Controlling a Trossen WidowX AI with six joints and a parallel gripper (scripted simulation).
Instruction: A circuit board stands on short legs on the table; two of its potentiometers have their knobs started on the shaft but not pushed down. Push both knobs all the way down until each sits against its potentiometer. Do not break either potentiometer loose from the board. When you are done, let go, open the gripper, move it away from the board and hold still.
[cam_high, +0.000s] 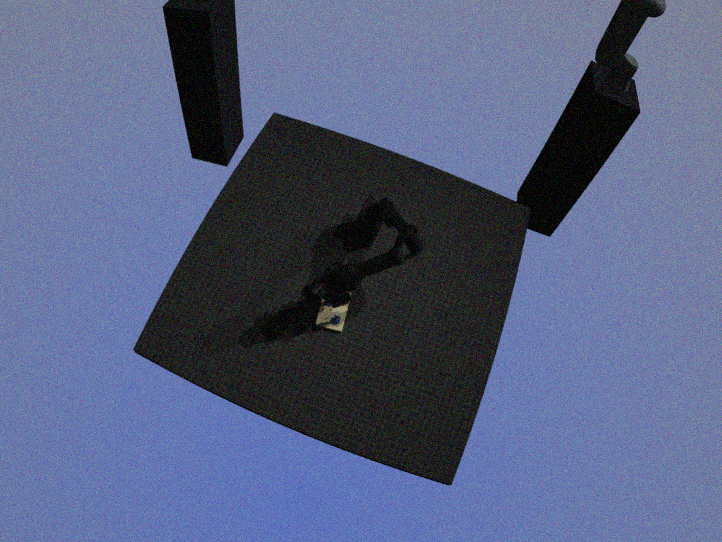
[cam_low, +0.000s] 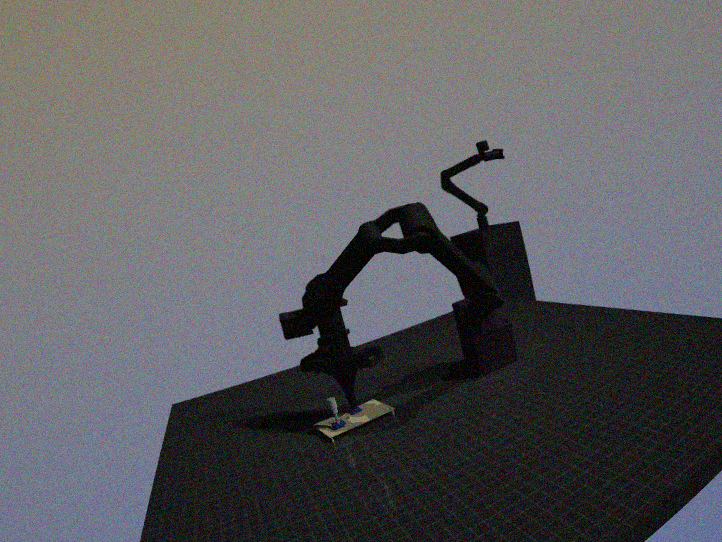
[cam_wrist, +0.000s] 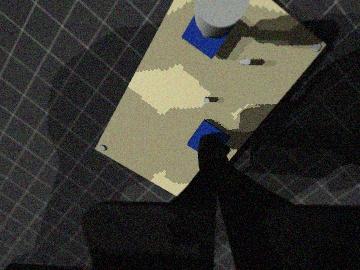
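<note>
Right now my gripper tip is 10 mm above the dark knob. From my gripper tip the other things lie so: potentiometer: 60 mm ahead, 50 mm to the left, 10 mm below.
</note>
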